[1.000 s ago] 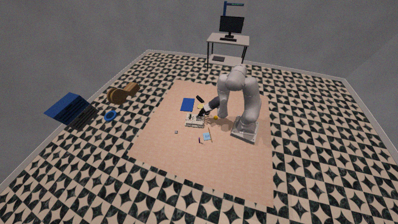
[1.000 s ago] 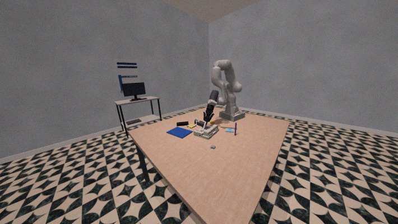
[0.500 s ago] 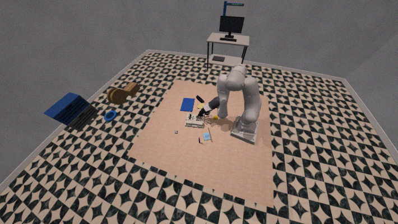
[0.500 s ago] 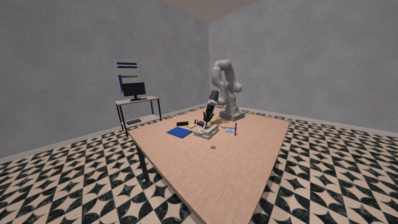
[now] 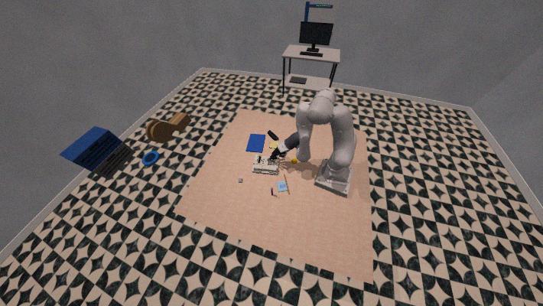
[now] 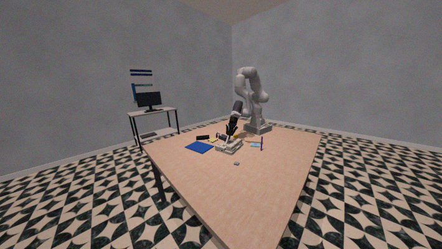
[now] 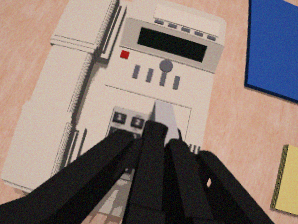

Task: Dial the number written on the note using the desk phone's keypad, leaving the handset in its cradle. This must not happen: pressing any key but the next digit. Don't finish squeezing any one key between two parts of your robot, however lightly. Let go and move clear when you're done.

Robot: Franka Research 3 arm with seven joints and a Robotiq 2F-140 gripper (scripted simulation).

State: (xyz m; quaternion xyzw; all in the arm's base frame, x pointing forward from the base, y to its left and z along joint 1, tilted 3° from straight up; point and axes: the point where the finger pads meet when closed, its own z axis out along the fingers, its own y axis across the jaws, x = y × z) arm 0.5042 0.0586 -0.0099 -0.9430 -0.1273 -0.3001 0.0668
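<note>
Now: hand 90 mm to the right of the handset and 20 mm above it. Also, from my hand: blue pad 230 mm ahead, 150 mm to the right, 60 mm below; pencil 210 mm behind, 140 mm to the left, 50 mm below; yellow disc 200 mm behind, 90 mm to the right, 60 mm below.
</note>
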